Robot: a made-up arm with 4 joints.
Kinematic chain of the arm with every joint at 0, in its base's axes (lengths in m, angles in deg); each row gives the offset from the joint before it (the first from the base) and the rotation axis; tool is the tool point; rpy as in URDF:
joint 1: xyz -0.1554 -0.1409 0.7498 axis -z
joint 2: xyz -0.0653 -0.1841 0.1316 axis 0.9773 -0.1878 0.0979
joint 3: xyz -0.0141 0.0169 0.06 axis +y
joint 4: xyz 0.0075 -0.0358 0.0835 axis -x
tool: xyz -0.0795 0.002 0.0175 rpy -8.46 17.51 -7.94
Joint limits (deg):
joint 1: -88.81..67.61
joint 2: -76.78..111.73
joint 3: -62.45..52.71
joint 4: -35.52..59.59
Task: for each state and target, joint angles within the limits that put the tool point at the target. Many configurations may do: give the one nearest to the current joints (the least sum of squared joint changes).
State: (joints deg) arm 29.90 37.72 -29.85 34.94
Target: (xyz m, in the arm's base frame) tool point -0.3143 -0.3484 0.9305
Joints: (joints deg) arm -10.23 -11.13 -59.32 55.85
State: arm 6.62 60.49 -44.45 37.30
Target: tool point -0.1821 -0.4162 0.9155
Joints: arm -39.28 10.61 -61.62 57.79
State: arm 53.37 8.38 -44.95 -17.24
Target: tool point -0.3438 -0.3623 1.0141
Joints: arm 3.14 9.79 -12.96 -18.17
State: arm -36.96 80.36 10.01 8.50
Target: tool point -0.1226 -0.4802 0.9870
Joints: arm -32.85 41.41 5.19 15.78
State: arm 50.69 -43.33 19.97 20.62
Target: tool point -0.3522 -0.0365 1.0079
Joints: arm 66.89 -23.17 -22.26 20.98
